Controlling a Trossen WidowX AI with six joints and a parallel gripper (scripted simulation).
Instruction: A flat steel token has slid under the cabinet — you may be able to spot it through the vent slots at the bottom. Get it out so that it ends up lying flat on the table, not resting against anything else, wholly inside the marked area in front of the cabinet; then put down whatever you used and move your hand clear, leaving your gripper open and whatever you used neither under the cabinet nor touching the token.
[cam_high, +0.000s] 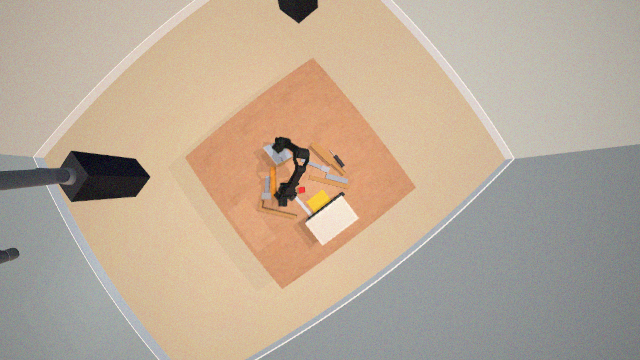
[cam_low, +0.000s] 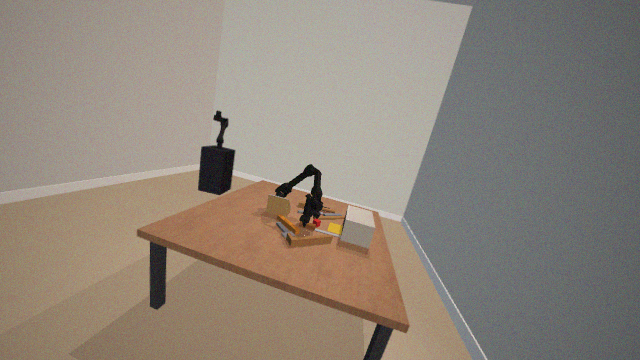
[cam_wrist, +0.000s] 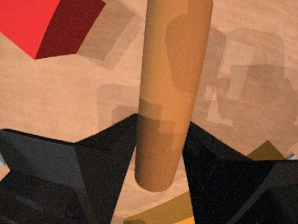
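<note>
My gripper tip is now 8 cm short of the red cube, 6 cm to the right of it and 1 cm below it. Round my gripper tip: grey T-shaped tool: 12 cm to the right, 11 cm behind; wooden stick: 24 cm to the left, 18 cm ahead; orange bar: 11 cm behind, 4 cm to the right, 1 cm above.
</note>
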